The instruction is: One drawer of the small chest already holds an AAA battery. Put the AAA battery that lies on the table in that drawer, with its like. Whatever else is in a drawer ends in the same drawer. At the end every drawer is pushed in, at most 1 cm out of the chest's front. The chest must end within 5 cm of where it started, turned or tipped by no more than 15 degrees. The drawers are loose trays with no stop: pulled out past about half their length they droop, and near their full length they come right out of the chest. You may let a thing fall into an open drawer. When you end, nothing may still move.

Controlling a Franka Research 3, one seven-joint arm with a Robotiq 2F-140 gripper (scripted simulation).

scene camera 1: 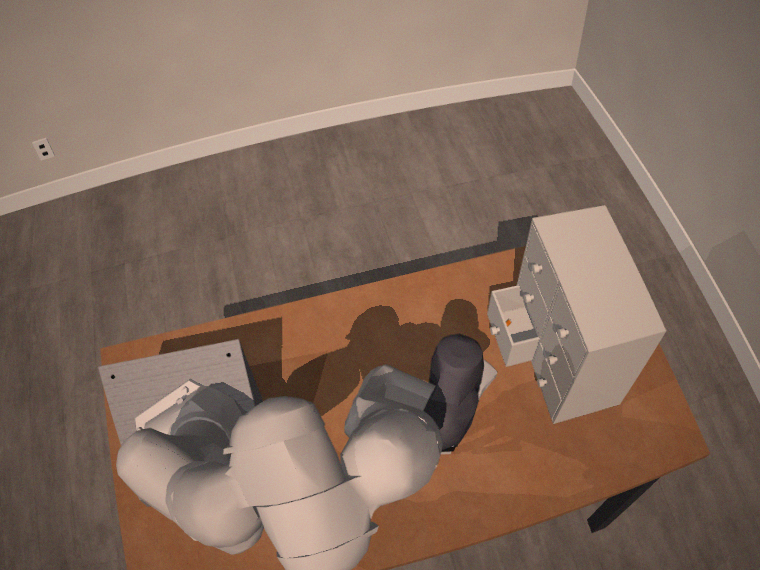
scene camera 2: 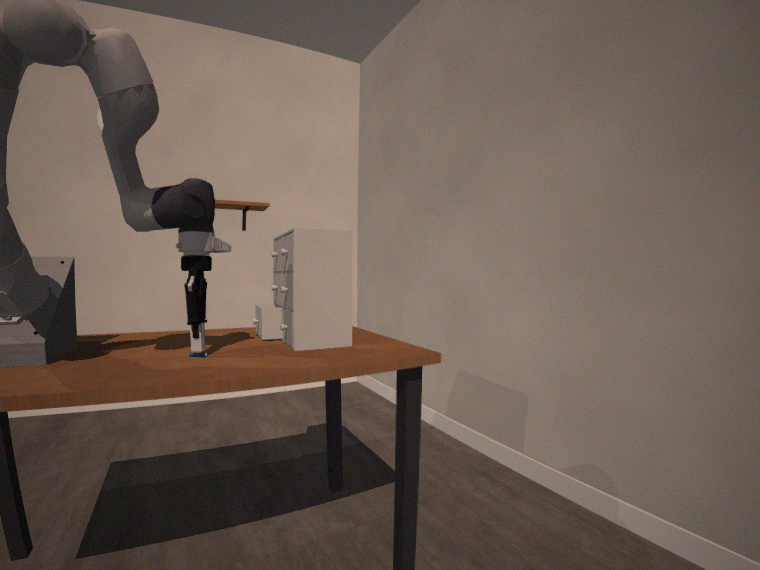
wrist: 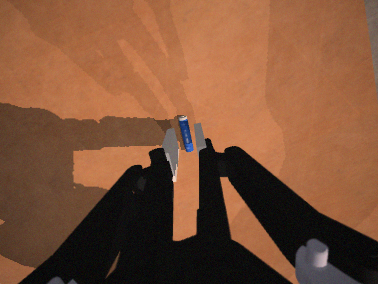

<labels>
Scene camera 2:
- my gripper: 198, 349
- white chest: 322, 259
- drawer: 268, 320
</labels>
